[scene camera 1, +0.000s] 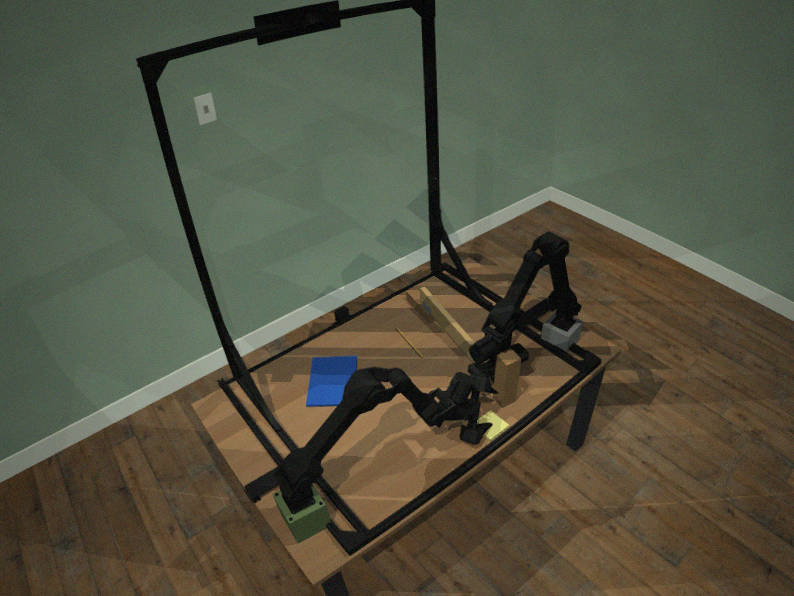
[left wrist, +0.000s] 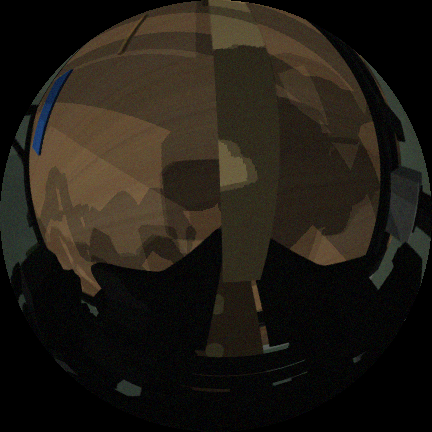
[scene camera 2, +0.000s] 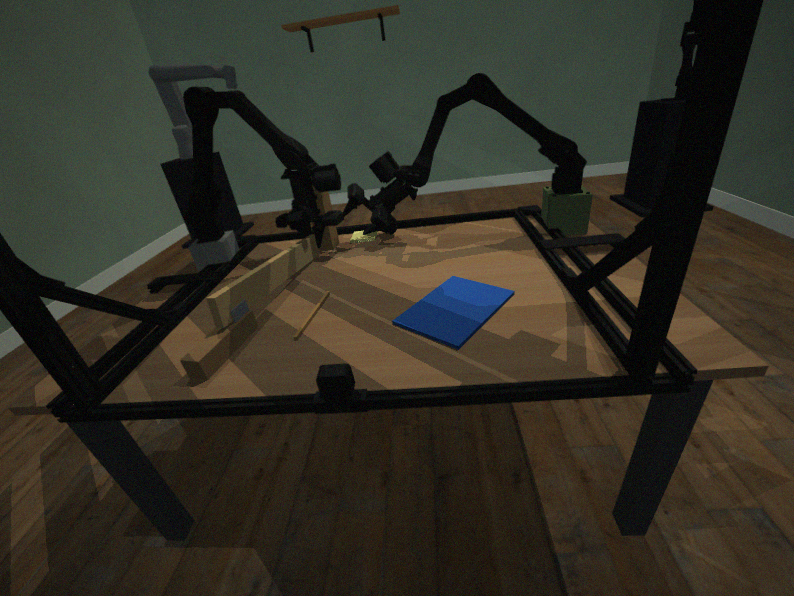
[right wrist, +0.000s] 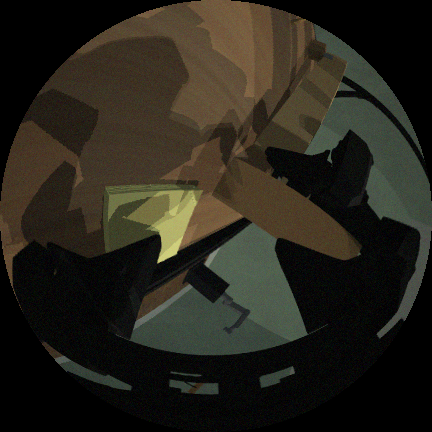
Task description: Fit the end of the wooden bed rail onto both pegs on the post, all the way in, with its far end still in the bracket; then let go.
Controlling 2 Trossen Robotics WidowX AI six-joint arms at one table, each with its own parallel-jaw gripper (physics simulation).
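Places are measured from the left arm's base along level axes (x ahead, y left, z up), in centimetres.
Pixels of known places: left gripper, between the fingertips: [left wrist: 235, 234] [scene camera 2: 315, 247] [right wrist: 266, 152]; right gripper, between the fingertips: [scene camera 1: 494, 408] [scene camera 2: 352, 225] [right wrist: 219, 243]; left arm's base, origin of its link: [scene camera 1: 563, 322] [scene camera 2: 211, 238]; right arm's base, origin of its link: [scene camera 1: 298, 499] [scene camera 2: 566, 190].
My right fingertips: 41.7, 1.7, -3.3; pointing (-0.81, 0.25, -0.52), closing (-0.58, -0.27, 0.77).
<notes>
For each thing: its top centre in the pictures, then the offset to it from my right fingertips, as dx, dy, dz.
- yellow pad, centre of its top: [right wrist: 155, 237] [scene camera 1: 490, 424] [scene camera 2: 364, 234] +2.8, +1.1, -3.7
- thin stick, centre of its top: [scene camera 2: 312, 312] [scene camera 1: 408, 341] -9.1, -41.3, -4.1
- blue sheet, centre of its top: [scene camera 2: 455, 305] [scene camera 1: 332, 379] +19.7, -47.8, -4.0
The pale wooden rail [scene camera 1: 447, 320] [scene camera 2: 262, 279] [left wrist: 250, 110] [right wrist: 300, 107] stands on edge, running towards the upright wooden post [scene camera 1: 507, 377] [scene camera 2: 328, 238] [left wrist: 237, 327] [right wrist: 290, 210]. My left gripper [scene camera 2: 318, 236] [left wrist: 235, 234] is shut on the rail near its post end. That end is close to the post; two round pale spots, possibly pegs, show on the post in the left wrist view. How far the rail is seated cannot be told. A small brown block [right wrist: 316, 50] shows by the rail's far end; the bracket's hold is unclear. My right gripper [scene camera 1: 492, 408] [scene camera 2: 355, 225] [right wrist: 219, 243] is open and empty beside the post.
A yellow pad [scene camera 1: 493, 424] [scene camera 2: 363, 236] [right wrist: 185, 215] lies near the post, below my right gripper. A thin stick [scene camera 1: 409, 341] [scene camera 2: 312, 315] [left wrist: 132, 35] and a blue sheet [scene camera 1: 330, 381] [scene camera 2: 452, 307] [left wrist: 50, 120] lie on the table. A black frame [scene camera 1: 430, 128] borders it.
</notes>
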